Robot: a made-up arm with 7 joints.
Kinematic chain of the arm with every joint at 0, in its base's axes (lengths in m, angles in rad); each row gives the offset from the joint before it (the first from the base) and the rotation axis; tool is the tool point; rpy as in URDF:
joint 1: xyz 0 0 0.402 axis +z
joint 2: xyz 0 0 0 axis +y
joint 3: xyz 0 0 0.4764 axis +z
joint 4: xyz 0.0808 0 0 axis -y
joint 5: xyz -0.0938 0 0.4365 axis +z
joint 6: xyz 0 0 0 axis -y
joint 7: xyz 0.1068 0 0 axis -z
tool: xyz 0 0 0 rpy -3.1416 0 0
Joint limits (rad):
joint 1: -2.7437..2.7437
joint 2: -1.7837..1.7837
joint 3: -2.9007..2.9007
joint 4: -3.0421..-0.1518
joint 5: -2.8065..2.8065
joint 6: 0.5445..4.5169
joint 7: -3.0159..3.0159
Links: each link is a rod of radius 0.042 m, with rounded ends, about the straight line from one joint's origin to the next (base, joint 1, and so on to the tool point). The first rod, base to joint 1, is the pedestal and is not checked.
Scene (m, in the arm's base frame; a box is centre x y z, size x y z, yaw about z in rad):
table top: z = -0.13
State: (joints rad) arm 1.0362 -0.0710 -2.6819 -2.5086 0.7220 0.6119 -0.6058
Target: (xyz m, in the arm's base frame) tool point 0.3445 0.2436 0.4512
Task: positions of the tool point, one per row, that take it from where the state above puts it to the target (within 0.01 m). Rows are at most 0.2 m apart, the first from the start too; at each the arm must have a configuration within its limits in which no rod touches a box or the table.
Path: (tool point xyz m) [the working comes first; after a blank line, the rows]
Joints at the target: 1.8677 0.3990 -1.4839 -2.5108 0.9010 0.6330 -0.6058
Straight joint move there: clear.

1: 0.1874 -0.3567 0.5007
2: 0.3184 -0.2440 0.5168
3: 0.3948 -0.0876 0.5145
4: 0.4036 0.0851 0.4922
5: 0.3445 0.2436 0.4512

